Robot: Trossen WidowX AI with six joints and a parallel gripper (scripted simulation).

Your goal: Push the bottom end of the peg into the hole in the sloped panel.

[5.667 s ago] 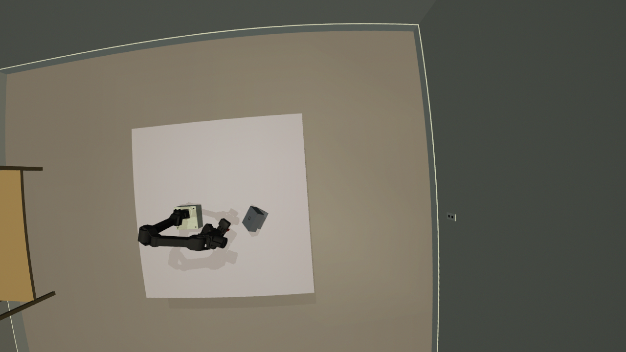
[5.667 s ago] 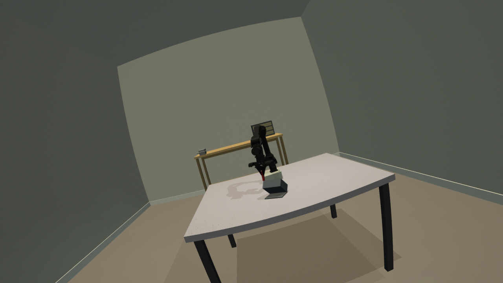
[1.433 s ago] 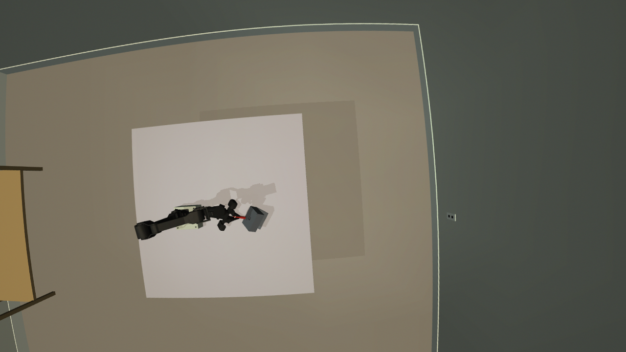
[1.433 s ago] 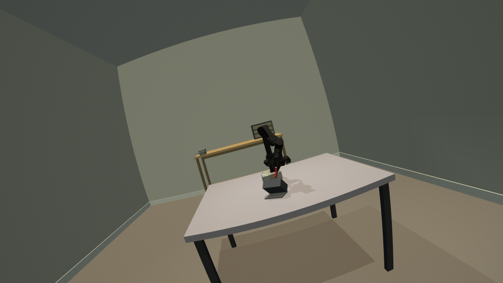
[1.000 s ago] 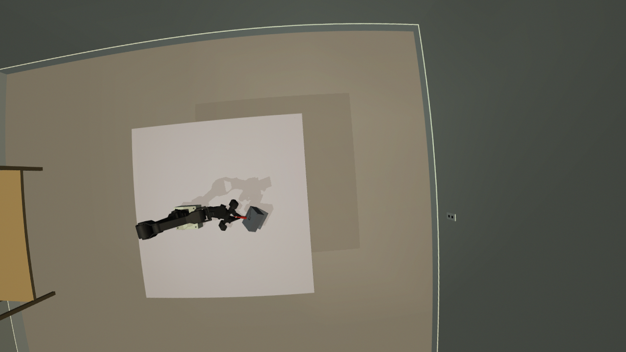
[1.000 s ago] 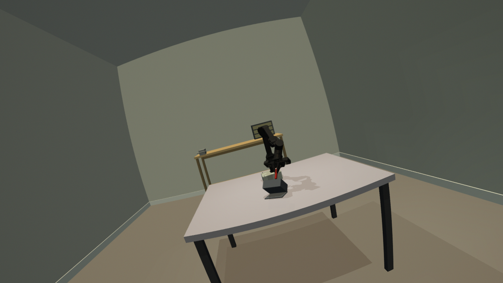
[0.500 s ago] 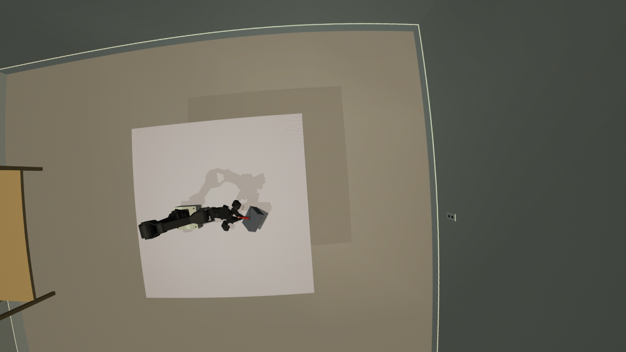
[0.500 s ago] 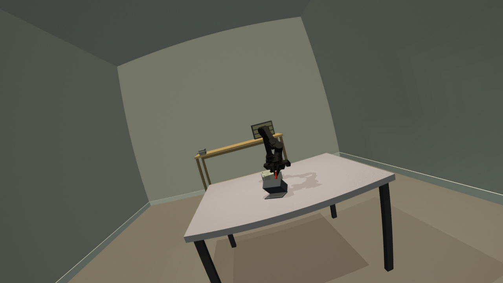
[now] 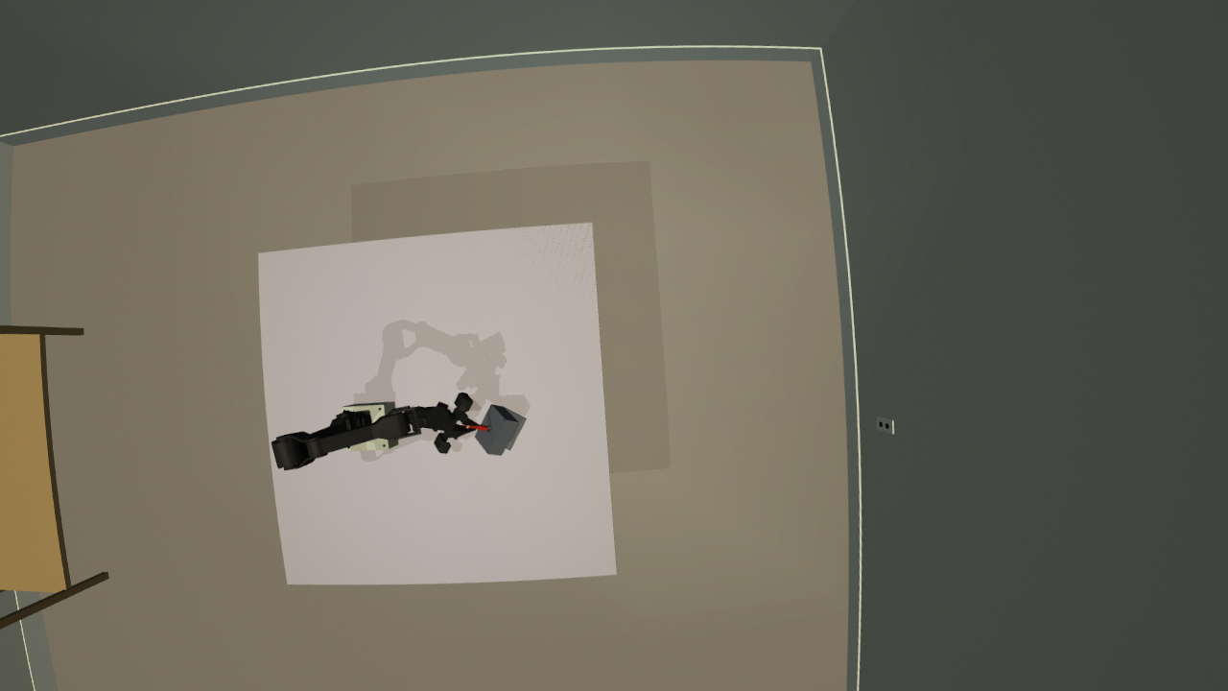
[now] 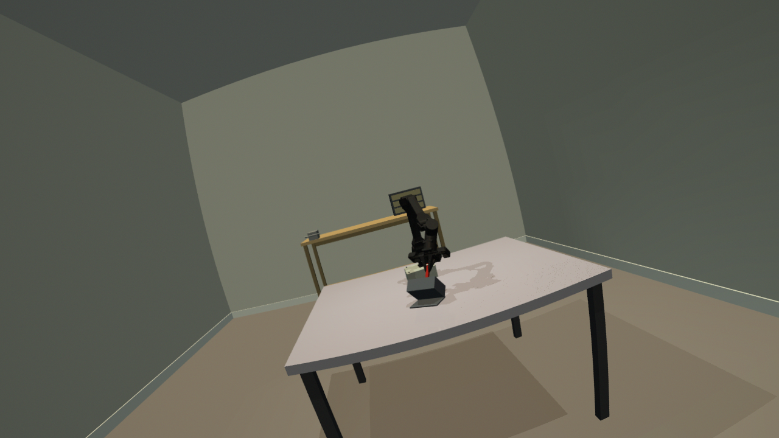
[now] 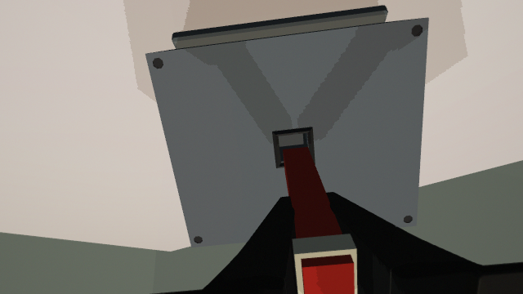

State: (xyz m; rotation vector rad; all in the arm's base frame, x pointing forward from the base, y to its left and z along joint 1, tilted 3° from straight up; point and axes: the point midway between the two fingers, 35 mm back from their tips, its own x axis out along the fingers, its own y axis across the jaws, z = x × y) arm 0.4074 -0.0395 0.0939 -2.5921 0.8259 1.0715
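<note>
Right now my gripper tip is 60 mm above the grey sloped panel block, 40 mm short of it and 30 mm to the left of it. Round my gripper tip: red peg: 10 mm to the left, 10 mm behind, 10 mm above.
</note>
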